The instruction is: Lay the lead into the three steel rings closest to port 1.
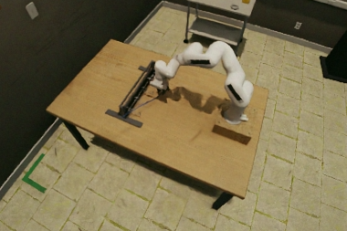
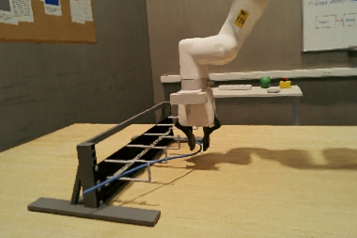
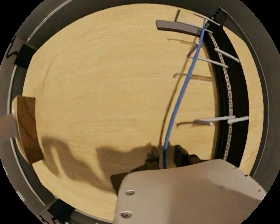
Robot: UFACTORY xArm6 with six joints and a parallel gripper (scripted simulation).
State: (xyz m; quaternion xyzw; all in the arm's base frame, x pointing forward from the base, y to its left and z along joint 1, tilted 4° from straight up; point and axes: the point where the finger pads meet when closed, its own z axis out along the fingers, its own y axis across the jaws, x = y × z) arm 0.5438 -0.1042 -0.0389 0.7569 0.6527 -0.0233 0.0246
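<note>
My gripper is now 16 cm short of the dark free-standing rack, 3 cm to the right of it and 1 cm below it.
</note>
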